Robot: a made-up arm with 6 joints. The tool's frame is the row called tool.
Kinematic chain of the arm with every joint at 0, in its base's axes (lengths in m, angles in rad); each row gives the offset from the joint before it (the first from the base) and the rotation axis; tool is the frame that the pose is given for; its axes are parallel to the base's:
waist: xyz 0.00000 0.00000 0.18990 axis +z
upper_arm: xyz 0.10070 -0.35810 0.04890 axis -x
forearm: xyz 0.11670 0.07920 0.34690 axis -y
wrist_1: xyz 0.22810 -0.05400 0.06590 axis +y
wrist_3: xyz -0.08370 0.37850 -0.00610 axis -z
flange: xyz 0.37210 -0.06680 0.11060 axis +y
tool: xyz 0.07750 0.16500 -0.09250
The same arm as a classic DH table. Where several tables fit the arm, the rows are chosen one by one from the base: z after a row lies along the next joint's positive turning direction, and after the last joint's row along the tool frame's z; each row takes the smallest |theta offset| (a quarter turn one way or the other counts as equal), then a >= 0, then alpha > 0; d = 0 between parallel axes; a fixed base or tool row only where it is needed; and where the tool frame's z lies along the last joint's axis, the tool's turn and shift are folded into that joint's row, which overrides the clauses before.
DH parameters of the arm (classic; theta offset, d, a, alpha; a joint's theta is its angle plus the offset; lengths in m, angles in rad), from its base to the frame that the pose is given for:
waist: -1.5708 0.2388 0.3581 1.5708
upper_arm: 1.5708 -0.2174 0.3469 1.5708
forearm: -1.2895 0 0.2374 3.1416
wrist_1: 0.2813 0.4037 -0.0837 -1.5708
wrist_3: 0 -0.1045 0.3721 1.5708
flange: 0 0.0982 0.0775 1.5708
tool (fixed): 0 -0.0925 0 0

